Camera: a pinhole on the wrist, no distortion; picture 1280 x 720 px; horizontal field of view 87.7 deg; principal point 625.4 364.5 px. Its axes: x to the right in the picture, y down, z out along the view. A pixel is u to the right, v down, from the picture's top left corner.
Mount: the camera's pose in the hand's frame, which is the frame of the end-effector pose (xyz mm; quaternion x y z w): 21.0 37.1 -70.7 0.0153 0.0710 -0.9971 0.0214
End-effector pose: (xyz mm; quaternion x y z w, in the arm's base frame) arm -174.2 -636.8 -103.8 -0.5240 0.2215 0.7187 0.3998
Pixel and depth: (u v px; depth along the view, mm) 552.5 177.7 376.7
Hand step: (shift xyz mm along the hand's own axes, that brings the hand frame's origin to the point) 47.1 89.6 318.3
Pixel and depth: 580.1 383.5 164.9
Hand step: 27.9 9.4 92.2
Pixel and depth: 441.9 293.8 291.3
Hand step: 91.7 29.5 224.6
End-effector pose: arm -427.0 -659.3 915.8 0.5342 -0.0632 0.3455 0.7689
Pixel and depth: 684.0 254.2 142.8
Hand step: 3.5 39.7 73.5
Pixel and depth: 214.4 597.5 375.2
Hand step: 247.7 -136.7 289.8
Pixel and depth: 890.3 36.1 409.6
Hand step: -161.9 171.9 357.6
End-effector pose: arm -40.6 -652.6 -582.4 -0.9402 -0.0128 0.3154 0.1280
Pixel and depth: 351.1 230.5 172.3
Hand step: 85.6 49.7 107.0
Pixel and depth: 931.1 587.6 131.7
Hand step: -41.0 -27.7 51.4
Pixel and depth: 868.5 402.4 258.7
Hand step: -79.7 -18.1 180.0
